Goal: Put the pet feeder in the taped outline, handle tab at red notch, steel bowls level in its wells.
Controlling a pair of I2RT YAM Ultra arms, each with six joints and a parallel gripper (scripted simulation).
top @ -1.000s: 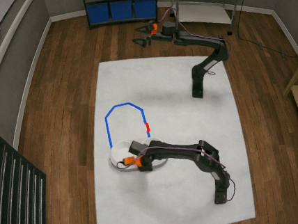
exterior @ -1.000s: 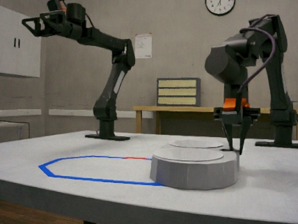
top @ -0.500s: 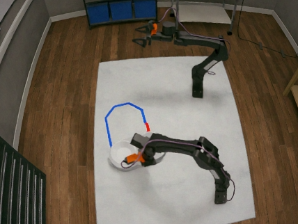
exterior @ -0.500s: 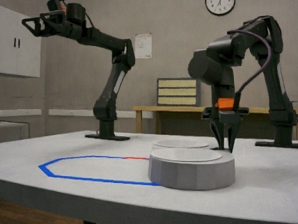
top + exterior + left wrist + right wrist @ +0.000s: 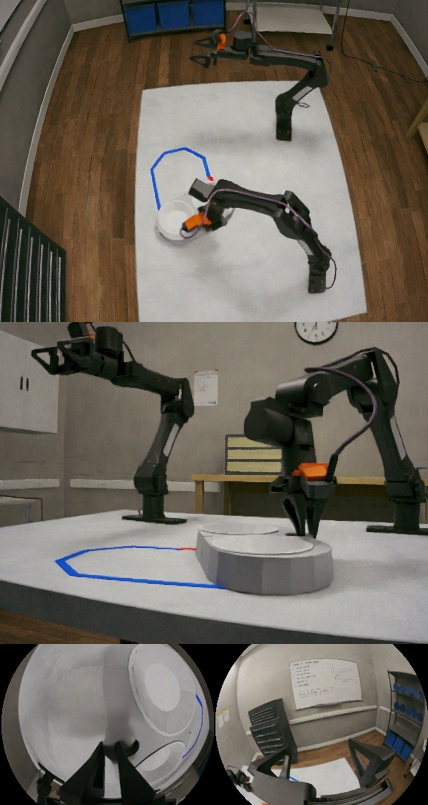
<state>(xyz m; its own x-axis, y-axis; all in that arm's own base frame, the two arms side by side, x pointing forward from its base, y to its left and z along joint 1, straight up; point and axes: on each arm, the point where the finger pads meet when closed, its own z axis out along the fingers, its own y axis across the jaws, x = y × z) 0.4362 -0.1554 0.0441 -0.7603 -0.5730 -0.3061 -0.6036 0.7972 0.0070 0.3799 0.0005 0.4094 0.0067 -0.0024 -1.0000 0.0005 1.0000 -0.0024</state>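
Now: the grey pet feeder 30 mm ahead of my left hand, 70 mm to the right of it and 20 mm below it. From my left hand the other things lie so: blue tape outline: 70 mm ahead, 190 mm to the right, 40 mm below; steel bowl: 110 mm ahead, 60 mm to the right, 10 mm below.
The grey pet feeder lies 6 cm ahead of my right hand, 48 cm to the left of it and 39 cm below it. The rest, counted from my right hand: blue tape outline: 10 cm ahead, 36 cm to the left, 41 cm below; steel bowl: 14 cm ahead, 50 cm to the left, 38 cm below.
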